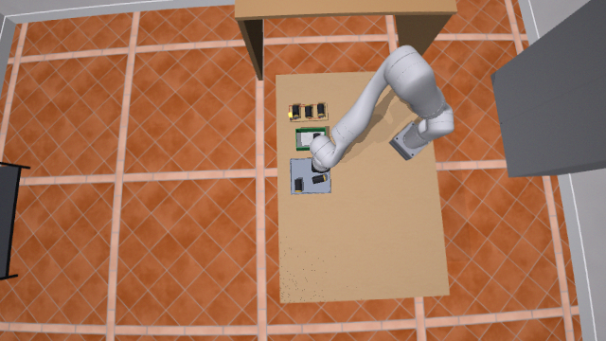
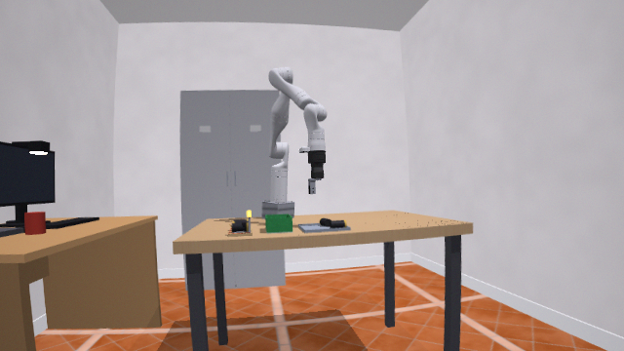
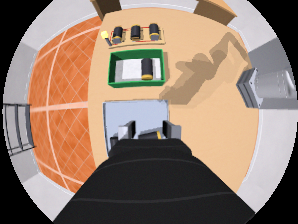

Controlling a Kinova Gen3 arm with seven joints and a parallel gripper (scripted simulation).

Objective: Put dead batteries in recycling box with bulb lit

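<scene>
The grey tray is 3 cm ahead of my hand, 4 cm to the left of it and 16 cm below it. Also, from my hand: green recycling box 6 cm ahead, 14 cm to the right, 14 cm below.
</scene>
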